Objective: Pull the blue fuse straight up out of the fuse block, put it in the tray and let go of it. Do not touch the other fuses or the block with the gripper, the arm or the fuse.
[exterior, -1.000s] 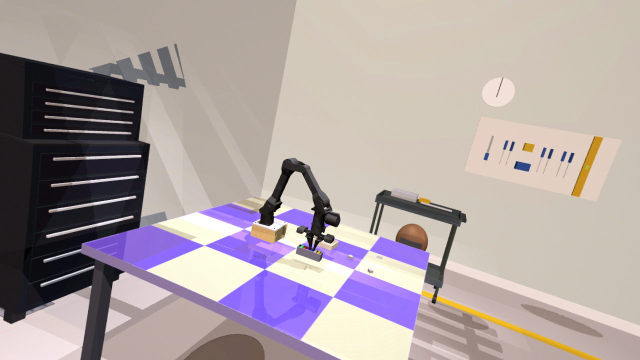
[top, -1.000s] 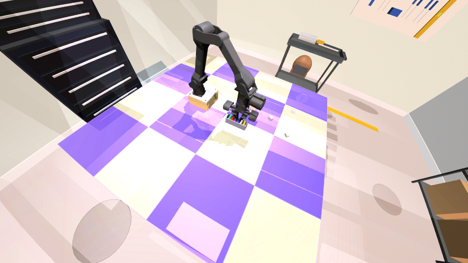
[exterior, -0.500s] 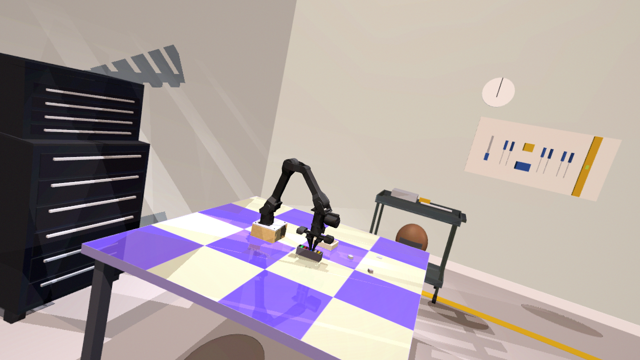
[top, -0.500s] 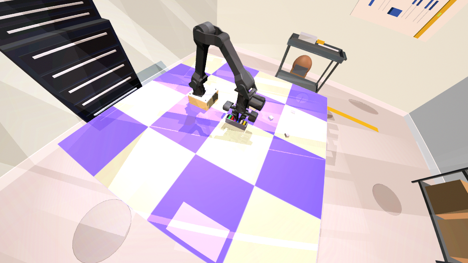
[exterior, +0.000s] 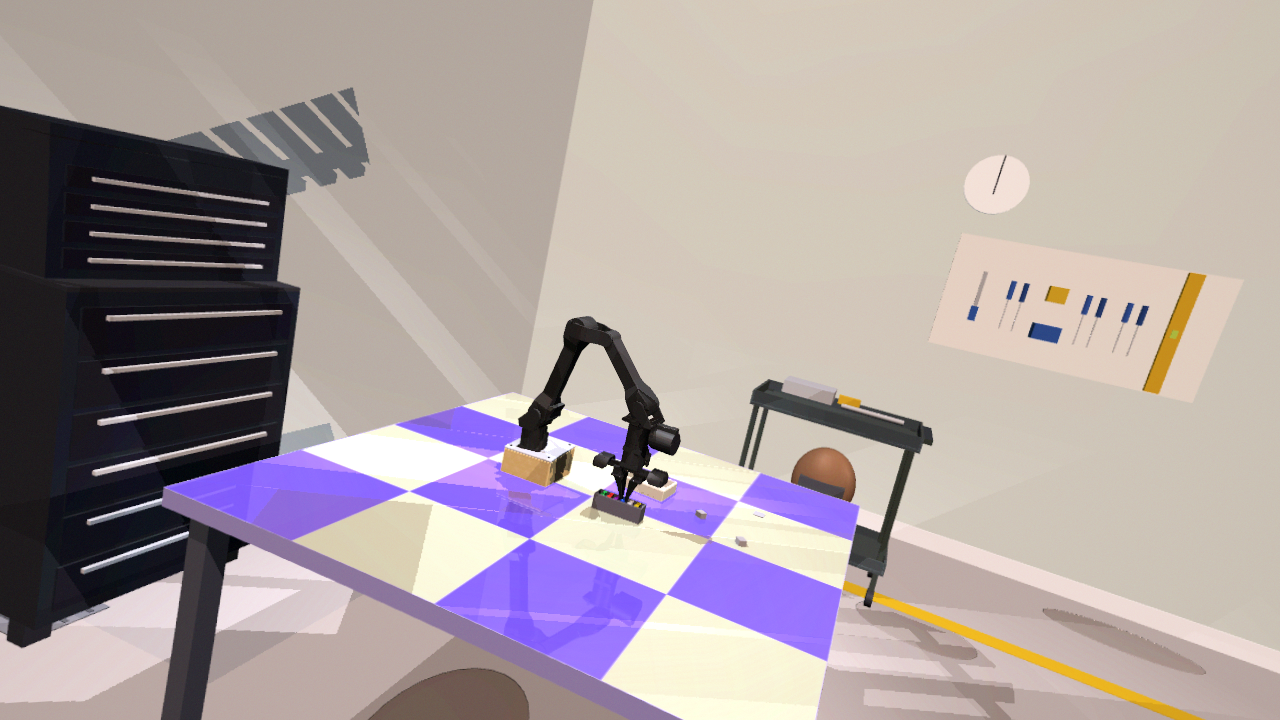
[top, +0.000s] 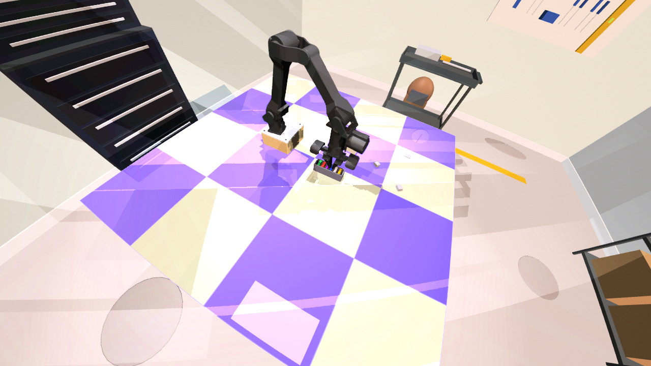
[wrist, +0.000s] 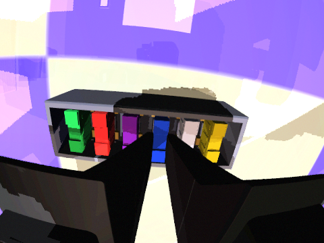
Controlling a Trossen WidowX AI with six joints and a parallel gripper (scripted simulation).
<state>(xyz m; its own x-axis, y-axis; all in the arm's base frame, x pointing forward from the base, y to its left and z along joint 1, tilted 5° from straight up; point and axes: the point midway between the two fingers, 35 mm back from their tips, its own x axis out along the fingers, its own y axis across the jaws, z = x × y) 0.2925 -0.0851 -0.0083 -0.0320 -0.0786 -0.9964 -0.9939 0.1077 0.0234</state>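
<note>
The wooden tray is 22 cm to the left of my gripper tip, 3 cm below it and 2 cm ahead of it.
</note>
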